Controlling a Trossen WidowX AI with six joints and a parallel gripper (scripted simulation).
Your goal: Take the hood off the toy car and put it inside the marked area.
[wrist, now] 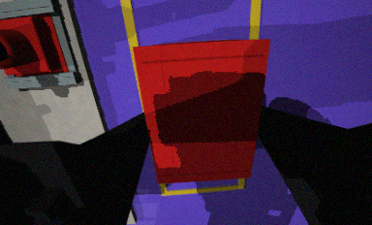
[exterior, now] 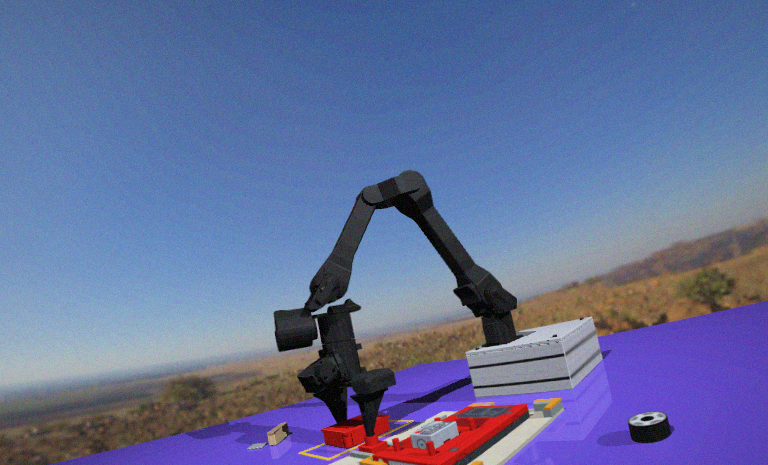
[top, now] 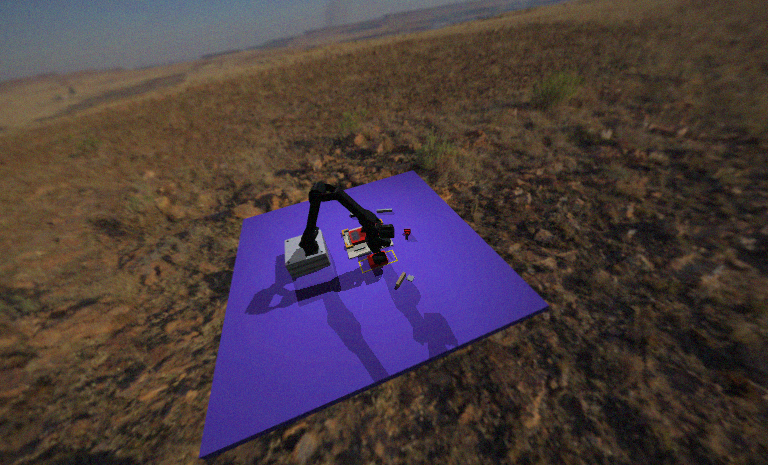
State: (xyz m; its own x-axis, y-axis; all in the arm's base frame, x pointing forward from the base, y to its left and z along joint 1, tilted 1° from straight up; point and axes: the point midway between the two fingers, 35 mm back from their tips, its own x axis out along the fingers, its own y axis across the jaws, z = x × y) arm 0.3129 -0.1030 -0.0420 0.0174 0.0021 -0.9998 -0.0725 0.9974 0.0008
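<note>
The hood lies 1 cm above my gripper tip. Round my gripper tip: black wheel: 44 cm to the left, 7 cm behind; then tan block: 16 cm to the right, 8 cm ahead; then small grey plate: 16 cm to the right, 12 cm ahead, 1 cm below.
</note>
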